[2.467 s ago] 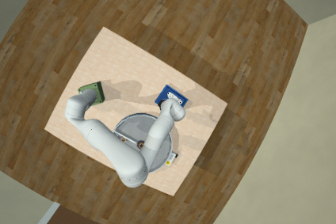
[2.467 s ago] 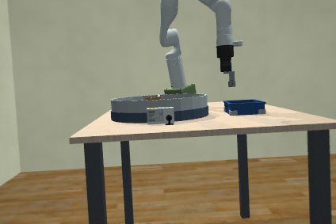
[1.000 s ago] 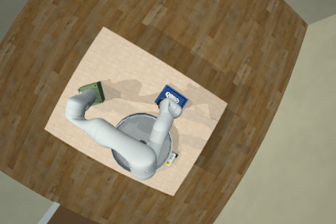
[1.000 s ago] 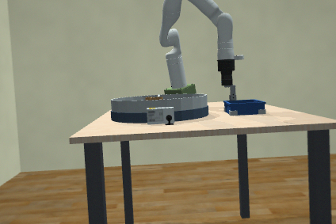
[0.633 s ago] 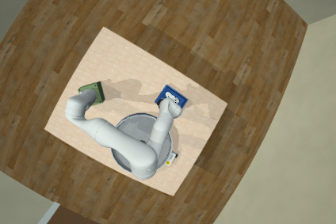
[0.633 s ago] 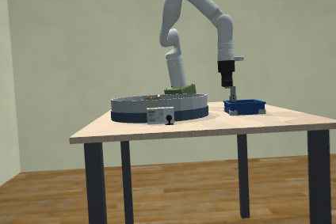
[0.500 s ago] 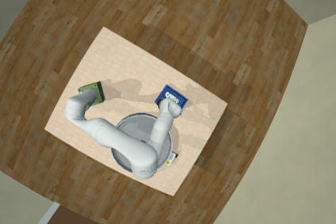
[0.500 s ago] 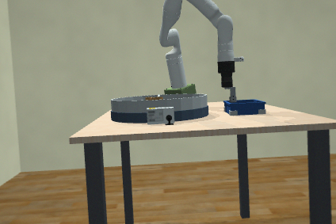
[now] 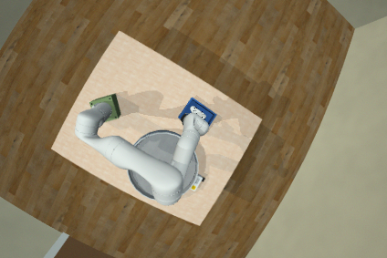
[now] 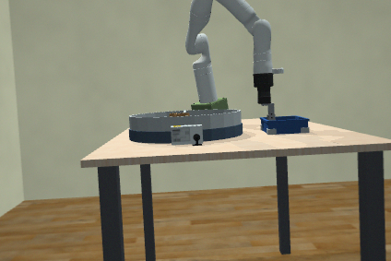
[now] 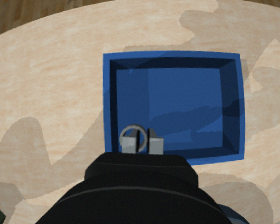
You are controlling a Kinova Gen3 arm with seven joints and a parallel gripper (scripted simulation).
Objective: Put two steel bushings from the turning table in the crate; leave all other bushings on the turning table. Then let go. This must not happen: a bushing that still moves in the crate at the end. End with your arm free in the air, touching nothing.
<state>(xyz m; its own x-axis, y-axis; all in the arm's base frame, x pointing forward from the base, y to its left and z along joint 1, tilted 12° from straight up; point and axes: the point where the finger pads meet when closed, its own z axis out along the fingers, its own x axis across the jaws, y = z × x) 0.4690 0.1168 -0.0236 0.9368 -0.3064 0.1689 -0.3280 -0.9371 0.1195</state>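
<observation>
The blue crate lies 50 mm ahead of my hand, 20 mm to the left of it and 30 mm below it.
</observation>
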